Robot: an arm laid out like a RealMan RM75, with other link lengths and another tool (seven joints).
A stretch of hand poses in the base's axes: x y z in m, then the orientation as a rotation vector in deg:
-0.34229, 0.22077, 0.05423, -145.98, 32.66, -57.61
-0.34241, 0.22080, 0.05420, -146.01, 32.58, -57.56
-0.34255, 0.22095, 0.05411, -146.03, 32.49, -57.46
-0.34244, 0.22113, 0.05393, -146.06, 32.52, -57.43
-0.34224, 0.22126, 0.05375, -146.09, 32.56, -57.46
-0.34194, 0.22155, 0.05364, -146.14, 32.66, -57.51
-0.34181, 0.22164, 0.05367, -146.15, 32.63, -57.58
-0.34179, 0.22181, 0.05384, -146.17, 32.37, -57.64
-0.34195, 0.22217, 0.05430, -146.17, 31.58, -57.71
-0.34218, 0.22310, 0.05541, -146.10, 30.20, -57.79
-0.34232, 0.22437, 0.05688, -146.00, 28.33, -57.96
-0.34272, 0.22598, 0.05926, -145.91, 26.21, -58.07
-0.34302, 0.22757, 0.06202, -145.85, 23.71, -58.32
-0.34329, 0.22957, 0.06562, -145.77, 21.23, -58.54
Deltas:
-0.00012, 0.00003, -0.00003, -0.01, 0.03, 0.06
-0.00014, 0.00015, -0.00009, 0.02, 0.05, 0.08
0.00011, 0.00018, -0.00018, -0.01, 0.03, -0.02
0.00020, 0.00013, -0.00018, -0.03, 0.00, -0.04
0.00030, 0.00029, -0.00011, -0.06, 0.01, -0.09
0.00013, 0.00009, 0.00003, -0.04, -0.04, 0.00
0.00002, 0.00017, 0.00017, -0.07, -0.07, 0.16
-0.00016, 0.00036, 0.00046, -0.10, -0.16, 0.53
-0.00023, 0.00093, 0.00111, -0.11, -0.29, 0.95
-0.00014, 0.00127, 0.00147, -0.18, -0.42, 1.27
-0.00040, 0.00161, 0.00238, -0.21, -0.42, 1.45
-0.00030, 0.00159, 0.00276, -0.37, -0.55, 1.67
-0.00027, 0.00200, 0.00360, -0.37, -0.53, 1.66

